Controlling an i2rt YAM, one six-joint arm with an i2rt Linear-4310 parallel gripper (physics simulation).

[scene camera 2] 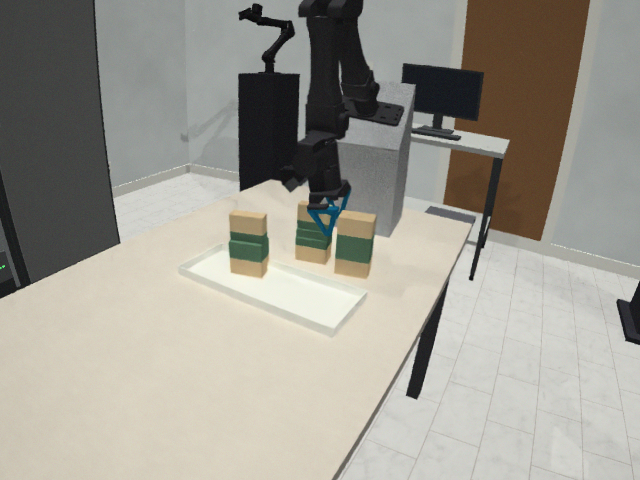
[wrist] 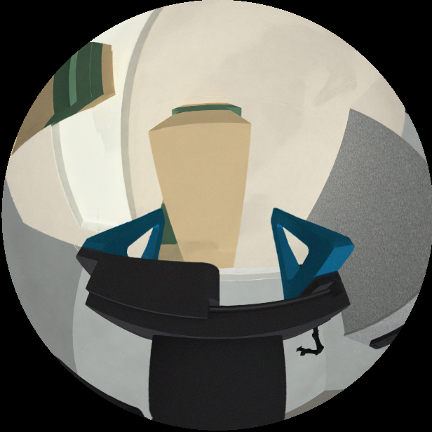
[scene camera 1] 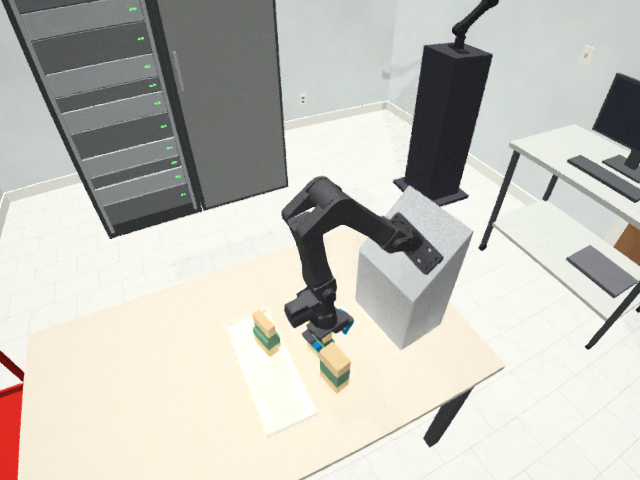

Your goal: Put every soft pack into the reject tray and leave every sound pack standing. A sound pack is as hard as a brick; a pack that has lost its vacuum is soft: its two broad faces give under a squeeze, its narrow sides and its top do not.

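Places are measured from the arm's base along level axes (x ahead, y left, z up), in millimetres.
Pixels of known places: gripper, fingertip midpoint: [scene camera 2: 333, 226]; arm's base, origin of the base link: [scene camera 2: 367, 110] [scene camera 1: 412, 242].
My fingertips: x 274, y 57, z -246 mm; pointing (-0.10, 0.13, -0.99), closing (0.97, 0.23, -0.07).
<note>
Ahead of a thing's pixels: the offset from my fingertips to its top centre. "pt": to the spot under its first point. Level surfaces: height alone.
One tan pack with a stepped green band {55 mm up, 162 mm ahead, 123 mm right} [scene camera 1: 266, 333] [scene camera 2: 248, 248] [wrist: 85, 75] stands upright in the white reject tray {66 mm down, 190 mm ahead, 52 mm right} [scene camera 1: 273, 392] [scene camera 2: 310, 299] [wrist: 90, 175], near one end. A second pack, with ridged green bands {pt 24 mm up, 12 mm ahead, 3 mm right} [scene camera 1: 327, 339] [scene camera 2: 312, 238] [wrist: 205, 175], stands on the table beside the tray. A third, with a smooth green band {pt 51 mm up, 40 mm ahead, 98 mm left} [scene camera 1: 334, 367] [scene camera 2: 354, 249] [wrist: 169, 232], stands close by it, partly hidden by a finger in the wrist view. My gripper [scene camera 1: 331, 336] [scene camera 2: 333, 223] [wrist: 217, 213] is open, its blue fingers on either side of the second pack's top, with gaps in the wrist view.
The grey pedestal [scene camera 1: 387, 289] [scene camera 2: 374, 180] [wrist: 375, 225] carrying my arm stands on the table {88 mm down} [scene camera 1: 129, 372] [scene camera 2: 155, 387] [wrist: 280, 65], on the far side of the second and third packs from the tray. The table's front edge lies beyond the third pack.
</note>
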